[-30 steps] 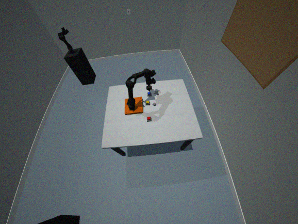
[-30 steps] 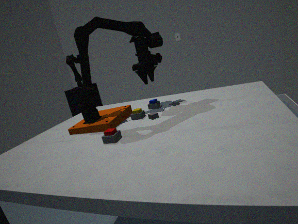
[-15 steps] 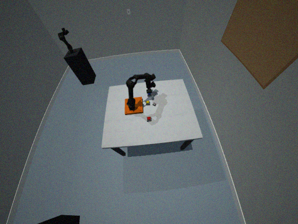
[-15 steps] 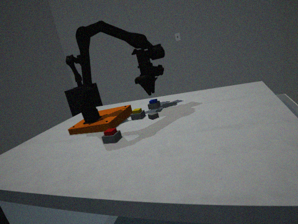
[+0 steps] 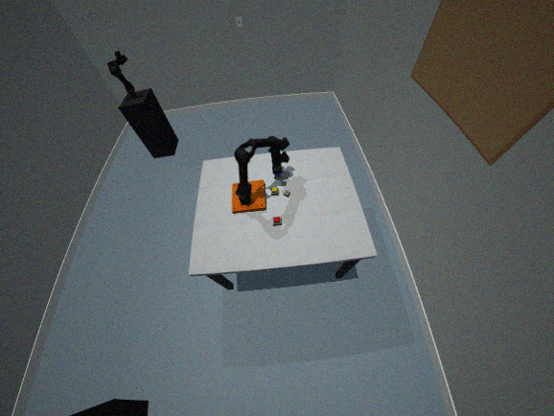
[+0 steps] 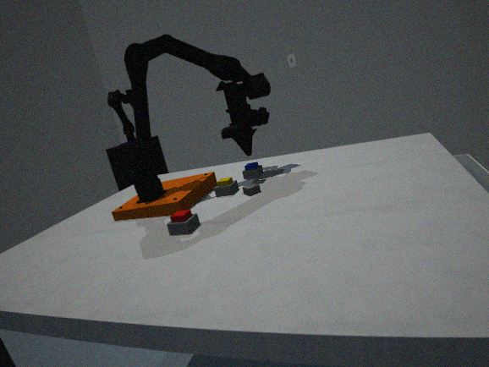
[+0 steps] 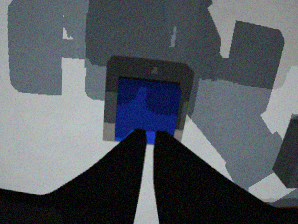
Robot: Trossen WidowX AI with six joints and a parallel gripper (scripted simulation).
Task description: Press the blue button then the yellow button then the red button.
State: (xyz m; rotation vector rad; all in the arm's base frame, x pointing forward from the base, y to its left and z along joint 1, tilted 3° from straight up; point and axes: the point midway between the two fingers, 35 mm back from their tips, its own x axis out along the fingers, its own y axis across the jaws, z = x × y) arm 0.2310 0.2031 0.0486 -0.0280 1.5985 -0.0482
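My gripper tip is 30 mm above the blue button. Round my gripper tip: yellow button (140 mm to the right, 30 mm below, 30 mm behind); then red button (370 mm to the right, 40 mm behind, 30 mm below); then small grey block (170 mm to the right, 60 mm below, 50 mm ahead).
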